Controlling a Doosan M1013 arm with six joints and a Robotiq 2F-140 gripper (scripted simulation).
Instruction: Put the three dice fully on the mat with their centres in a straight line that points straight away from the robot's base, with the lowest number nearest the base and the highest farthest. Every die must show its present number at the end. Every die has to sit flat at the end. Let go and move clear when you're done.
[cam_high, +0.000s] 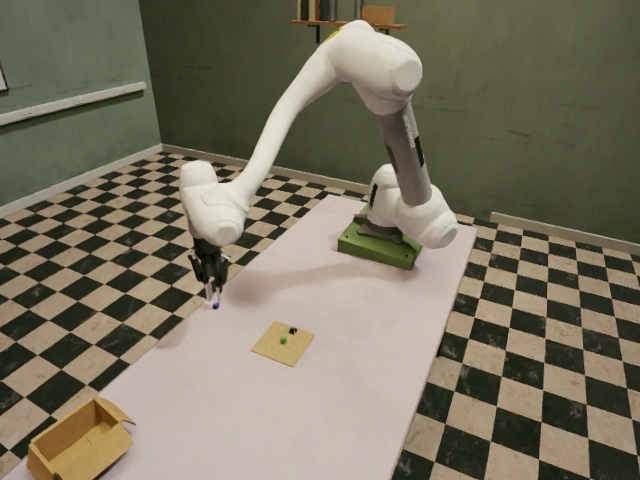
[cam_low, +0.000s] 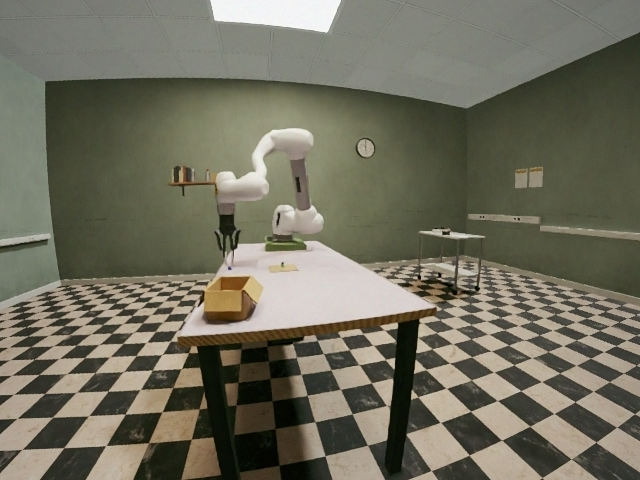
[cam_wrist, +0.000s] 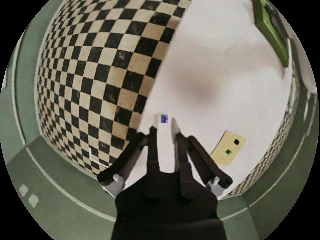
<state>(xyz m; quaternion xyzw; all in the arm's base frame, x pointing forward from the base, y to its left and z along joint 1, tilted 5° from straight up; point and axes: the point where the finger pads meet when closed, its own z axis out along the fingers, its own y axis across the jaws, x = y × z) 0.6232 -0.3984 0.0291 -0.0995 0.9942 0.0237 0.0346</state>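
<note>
Right now the blue die is 6 cm below my hand. From my hand the other things lie so: green die: 6 cm ahead, 27 cm to the left, 5 cm below; then black die: 1 cm ahead, 28 cm to the left, 5 cm below; then yellow mat: 6 cm ahead, 27 cm to the left, 6 cm below.
</note>
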